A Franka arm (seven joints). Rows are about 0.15 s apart.
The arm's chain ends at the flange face. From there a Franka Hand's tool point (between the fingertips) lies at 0.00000 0.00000 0.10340 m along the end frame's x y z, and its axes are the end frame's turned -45 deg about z.
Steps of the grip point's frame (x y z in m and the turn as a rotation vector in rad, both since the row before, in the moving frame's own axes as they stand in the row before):
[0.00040 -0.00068 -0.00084 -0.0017 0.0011 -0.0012]
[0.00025 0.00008 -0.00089 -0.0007 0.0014 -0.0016]
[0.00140 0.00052 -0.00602 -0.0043 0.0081 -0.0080]
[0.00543 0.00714 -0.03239 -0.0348 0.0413 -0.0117]
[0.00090 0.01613 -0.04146 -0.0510 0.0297 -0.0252]
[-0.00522 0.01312 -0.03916 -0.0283 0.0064 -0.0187]
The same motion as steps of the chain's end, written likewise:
[-0.00040 -0.00081 -0.00084 -0.0004 0.0020 -0.0012]
[0.00008 -0.00007 -0.00089 0.0005 0.0015 -0.0016]
[0.00045 -0.00034 -0.00602 0.0027 0.0088 -0.0080]
[0.00333 0.00172 -0.03224 0.0046 0.0538 -0.0117]
[0.00613 0.00929 -0.04128 -0.0151 0.0571 -0.0252]
[0.00303 0.01139 -0.03912 -0.0155 0.0245 -0.0187]

